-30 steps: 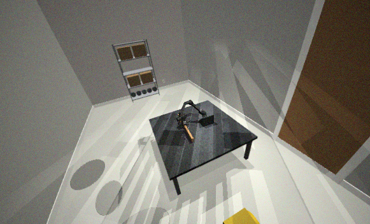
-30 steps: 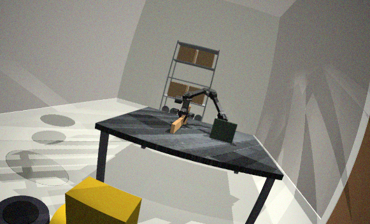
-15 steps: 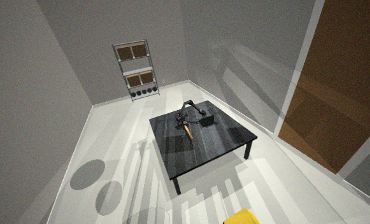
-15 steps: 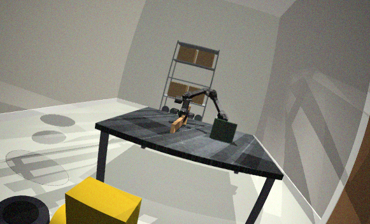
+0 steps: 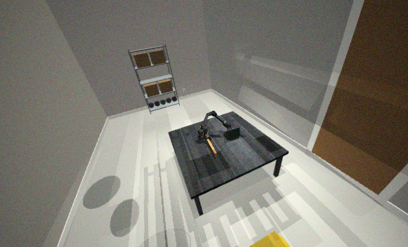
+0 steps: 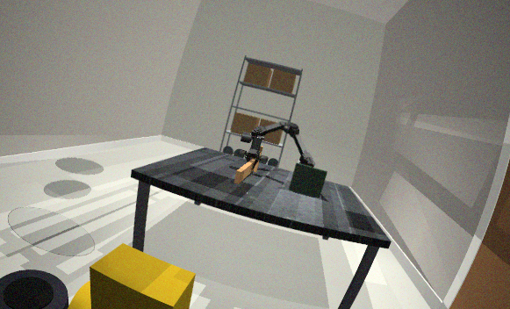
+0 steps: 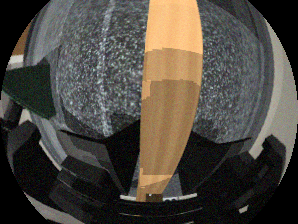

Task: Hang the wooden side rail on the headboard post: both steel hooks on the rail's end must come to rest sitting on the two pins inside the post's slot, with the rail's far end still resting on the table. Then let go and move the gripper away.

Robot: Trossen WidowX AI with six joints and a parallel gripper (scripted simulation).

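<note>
Right now my gripper tip is 160 mm to the left of the wooden post and 40 mm below it.
</note>
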